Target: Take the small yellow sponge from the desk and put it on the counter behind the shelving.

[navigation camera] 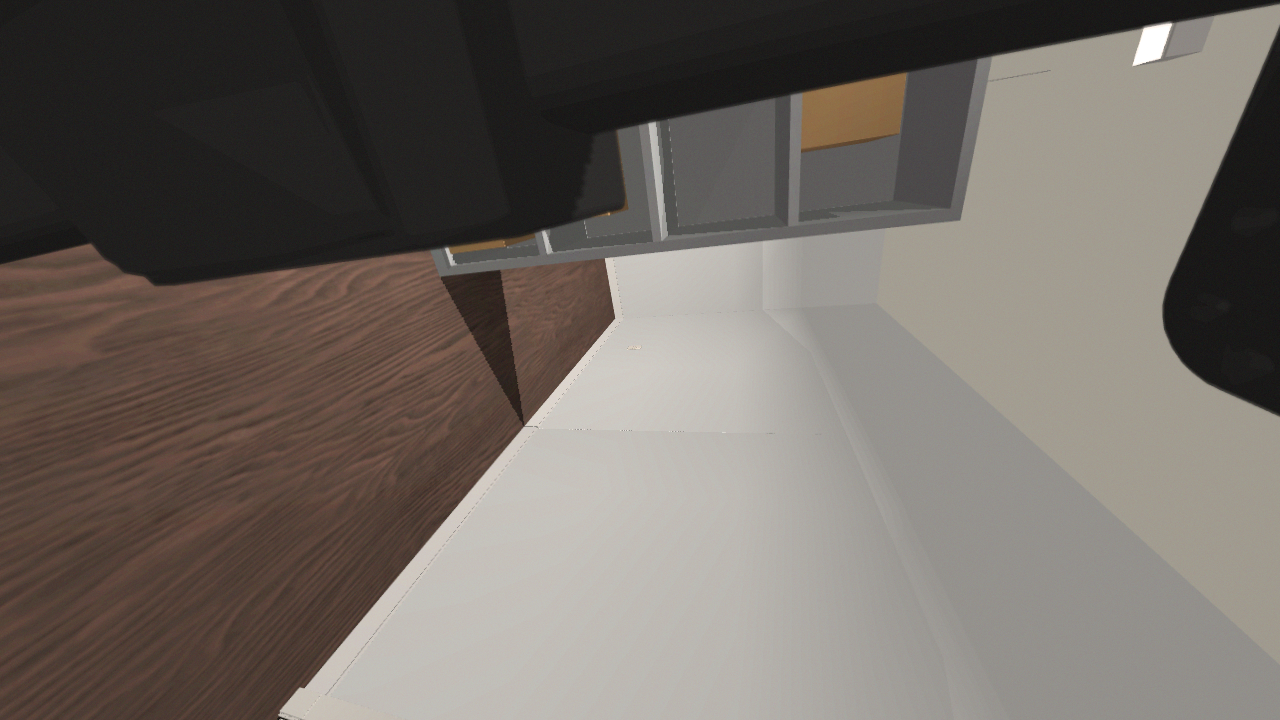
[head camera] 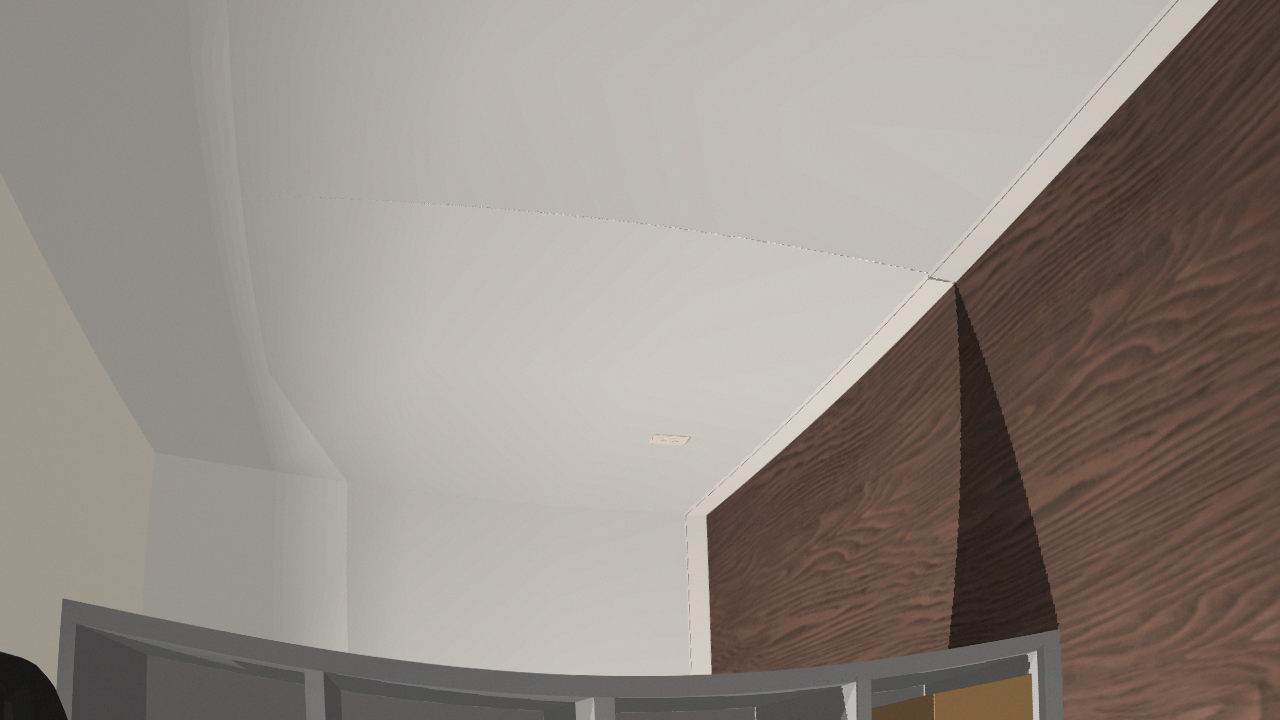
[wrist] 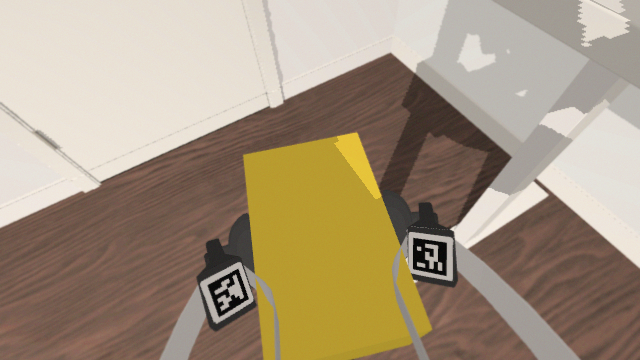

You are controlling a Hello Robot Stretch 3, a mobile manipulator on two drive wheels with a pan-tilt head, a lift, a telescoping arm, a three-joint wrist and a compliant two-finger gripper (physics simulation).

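Frame: origin at the robot's base, x ahead, y left, z up, level; metres.
Seen in the pictures: gripper, fingertip midpoint: [wrist: 320, 226].
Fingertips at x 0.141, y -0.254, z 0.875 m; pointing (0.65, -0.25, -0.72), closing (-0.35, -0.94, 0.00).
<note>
Pixels of each thing's top centre, then the offset from my fingertips to it. "spot": a spot on its surface instead. Level surfaces: height alone.
- yellow sponge, top centre: [wrist: 320, 226] dx -0.017, dy +0.007, dz +0.042 m
- wood floor, surface height: dz -0.875 m
- white desk leg, surface spot: [wrist: 530, 155] spot: dx +0.057, dy -0.508, dz -0.373 m
In the wrist view, my gripper [wrist: 320, 226] is shut on the yellow sponge [wrist: 325, 250], with a dark fingertip pressed to each long side. The sponge is held above the dark wood floor, and a corner of it is brightly lit. The desk [wrist: 555, 22] shows in part at the upper right of the wrist view, beyond the sponge and apart from it. The grey shelving [head camera: 626, 685] [navigation camera: 966, 152] shows along the bottom of the head view and at the top of the navigation view. The counter cannot be made out. The gripper and sponge do not show in the head or navigation views.
Orange-brown boxes [head camera: 984, 702] [navigation camera: 850, 111] are in the shelving's compartments. Large dark robot parts [navigation camera: 268, 134] cross the top of the navigation view. A long pale wall [head camera: 537, 313] [navigation camera: 671, 537] borders the wood floor [head camera: 1163, 402] [navigation camera: 223, 447]. A white desk leg [wrist: 530, 155] stands right of the sponge.
</note>
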